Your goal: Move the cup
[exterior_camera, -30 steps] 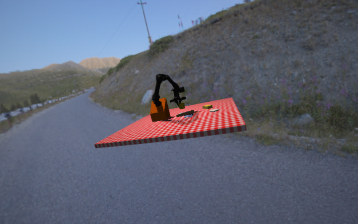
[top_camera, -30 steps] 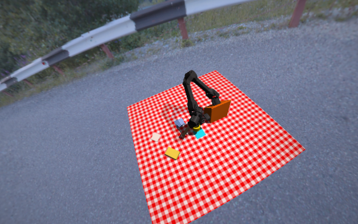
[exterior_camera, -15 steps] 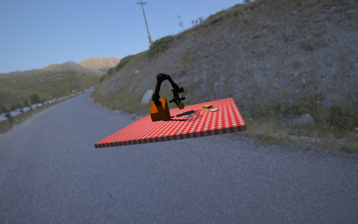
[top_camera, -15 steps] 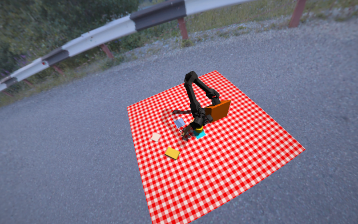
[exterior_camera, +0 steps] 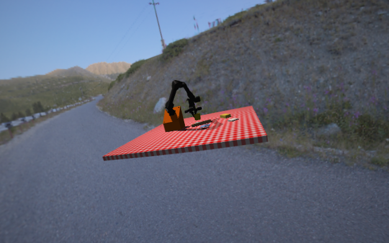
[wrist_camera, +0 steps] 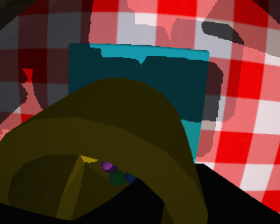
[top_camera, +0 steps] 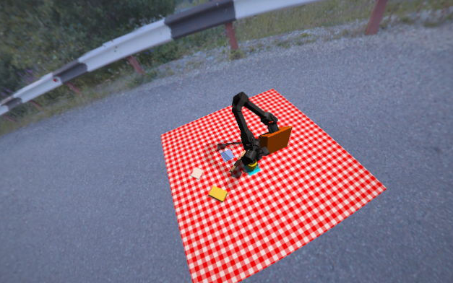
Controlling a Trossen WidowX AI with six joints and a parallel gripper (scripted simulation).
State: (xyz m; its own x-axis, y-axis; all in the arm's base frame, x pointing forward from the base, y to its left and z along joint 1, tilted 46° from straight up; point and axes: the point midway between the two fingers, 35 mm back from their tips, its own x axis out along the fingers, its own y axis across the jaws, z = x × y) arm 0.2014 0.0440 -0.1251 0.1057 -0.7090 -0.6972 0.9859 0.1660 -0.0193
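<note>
The wooden stick lies 10 cm ahead of my gripper tip, 9 cm to the right of it and 6 cm below it. Round my gripper tip: white tile 43 cm ahead, 10 cm to the right, 6 cm below; yellow cup 2 cm ahead; yellow block 31 cm ahead, 11 cm to the left, 5 cm below.
</note>
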